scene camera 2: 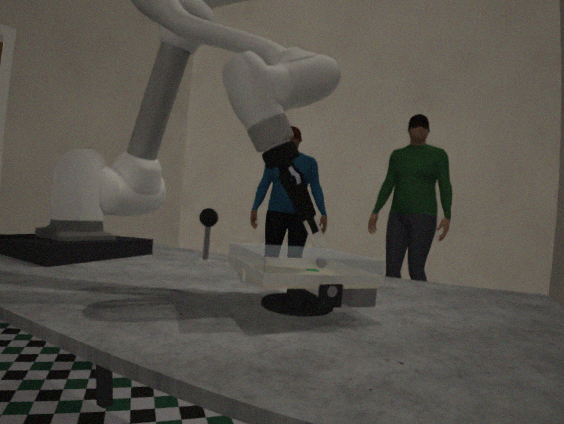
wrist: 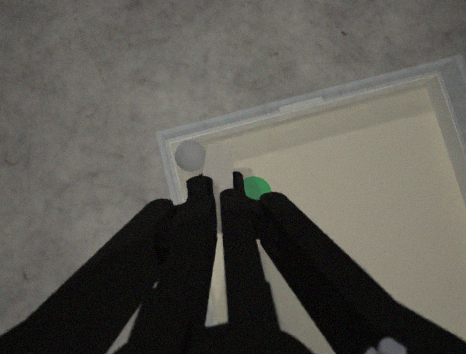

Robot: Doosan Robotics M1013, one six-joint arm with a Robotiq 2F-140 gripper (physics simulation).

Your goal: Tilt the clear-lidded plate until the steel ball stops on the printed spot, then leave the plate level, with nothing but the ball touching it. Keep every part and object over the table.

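The clear-lidded plate [scene camera 2: 240, 272] [wrist: 360, 165] sits on a black round base [scene camera 2: 295, 305]. I cannot tell exactly how level it is. The steel ball [scene camera 2: 321, 262] [wrist: 190, 155] is under the lid, close to one corner in the wrist view and apart from the green printed spot [scene camera 2: 312, 270] [wrist: 258, 188]. My gripper [scene camera 2: 314, 231] [wrist: 220, 162] is shut, pointing down at a slant over that end of the plate. A pale, see-through patch shows at its fingertips; I cannot tell whether it is a reflection, or whether the fingertips touch the lid.
A black block [scene camera 2: 330, 295] and a grey block [scene camera 2: 364, 297] are under the plate's near side. A post with a black ball on top [scene camera 2: 208, 217] stands behind on the grey table [scene camera 2: 425, 350]. Two people [scene camera 2: 280, 187] [scene camera 2: 419, 180] stand beyond the table.
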